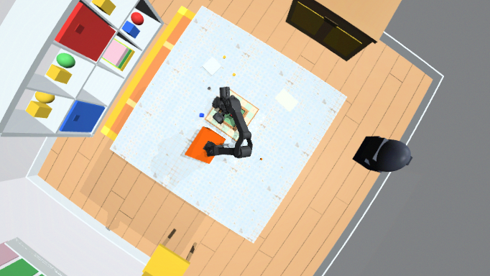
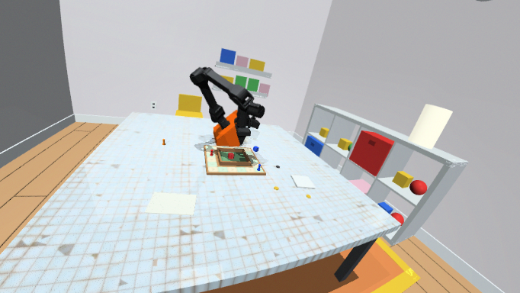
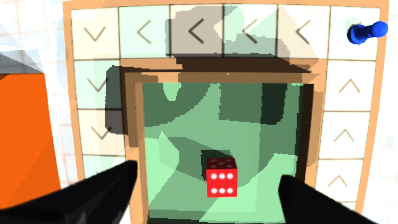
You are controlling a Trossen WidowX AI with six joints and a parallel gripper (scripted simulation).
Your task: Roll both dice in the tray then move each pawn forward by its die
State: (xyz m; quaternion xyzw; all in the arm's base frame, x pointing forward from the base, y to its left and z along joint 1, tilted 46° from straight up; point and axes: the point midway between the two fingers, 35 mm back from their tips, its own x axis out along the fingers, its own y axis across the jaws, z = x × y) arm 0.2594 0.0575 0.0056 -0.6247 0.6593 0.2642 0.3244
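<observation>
Right now the blue die is 120 mm behind my gripper tip, 150 mm to the left of it and 90 mm below it. From my gripper tip the other things lie so: red die (10 mm ahead, 40 mm to the right, 80 mm below); then blue pawn (120 mm ahead, 80 mm to the left, 80 mm below); then red pawn (10 mm behind, 140 mm to the right, 80 mm below).
</observation>
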